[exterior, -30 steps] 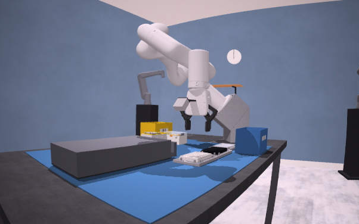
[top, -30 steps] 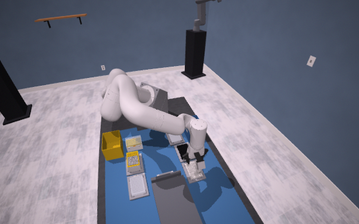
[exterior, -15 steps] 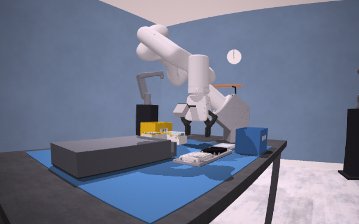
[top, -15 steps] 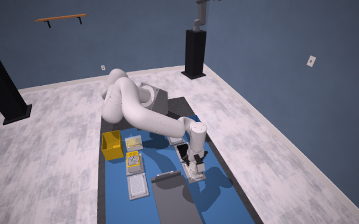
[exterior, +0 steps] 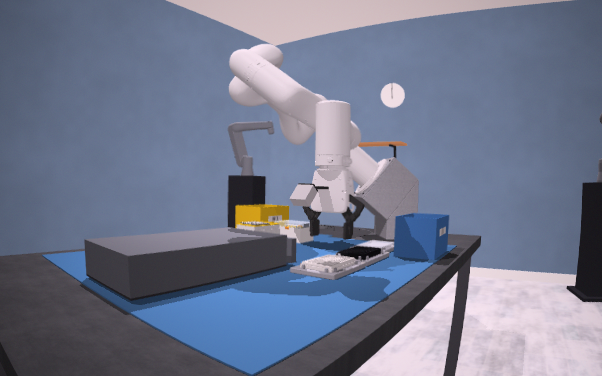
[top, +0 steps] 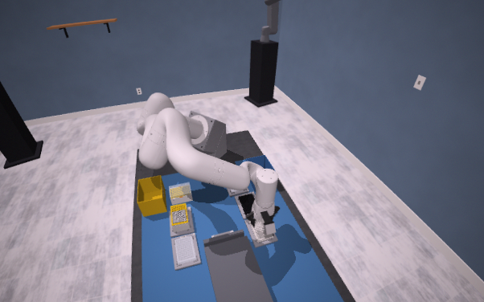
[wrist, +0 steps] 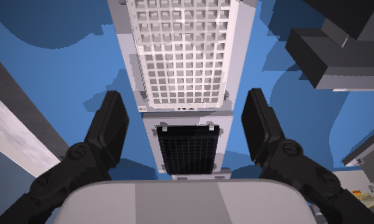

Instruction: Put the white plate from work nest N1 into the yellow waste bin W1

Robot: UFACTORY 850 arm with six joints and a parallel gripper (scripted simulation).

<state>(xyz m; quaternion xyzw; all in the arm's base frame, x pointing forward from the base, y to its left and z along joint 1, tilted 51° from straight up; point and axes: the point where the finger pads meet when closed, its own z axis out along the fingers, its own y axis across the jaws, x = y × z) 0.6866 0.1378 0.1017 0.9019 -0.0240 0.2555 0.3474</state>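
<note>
The white plate is 7 cm below my hand. Round my hand: grey work nest 8 cm below; blue bin 31 cm behind, 21 cm to the left, 5 cm below; black plate 17 cm behind, 4 cm to the left, 7 cm below.
</note>
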